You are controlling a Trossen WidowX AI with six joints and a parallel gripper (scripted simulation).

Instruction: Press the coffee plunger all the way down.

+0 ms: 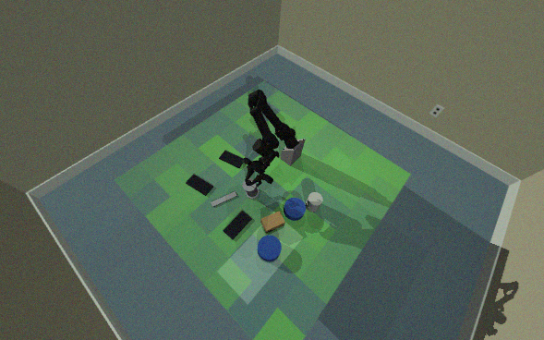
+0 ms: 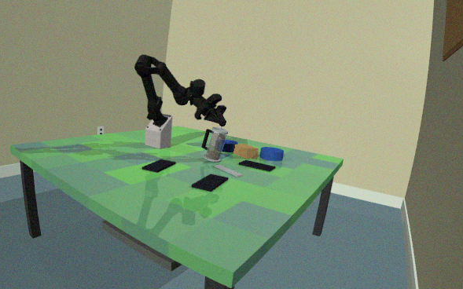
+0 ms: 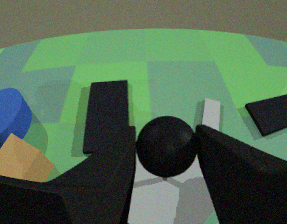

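Right now my gripper tip is 80 mm above the coffee press, 40 mm past it and 10 mm to the left of it. From my gripper tip the other things lie so: grey bar (170 mm below, 110 mm ahead, 80 mm to the right); then tan block (200 mm to the left, 150 mm below).
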